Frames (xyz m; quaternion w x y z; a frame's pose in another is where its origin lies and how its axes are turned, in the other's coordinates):
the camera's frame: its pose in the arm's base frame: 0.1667 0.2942 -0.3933 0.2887 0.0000 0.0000 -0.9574
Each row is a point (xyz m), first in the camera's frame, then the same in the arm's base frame.
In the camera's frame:
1: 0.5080 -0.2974 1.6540
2: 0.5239 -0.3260 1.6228
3: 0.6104 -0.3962 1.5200
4: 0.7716 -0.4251 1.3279
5: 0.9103 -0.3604 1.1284
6: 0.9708 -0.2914 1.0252
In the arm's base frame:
1: -0.4210 0.2612 1.2607
2: -0.4501 0.2762 1.2295
3: -0.5610 0.2869 1.1267
4: -0.7113 0.2219 0.9346
5: -0.7911 0.0913 0.7351
6: -0.8034 0.0003 0.6319

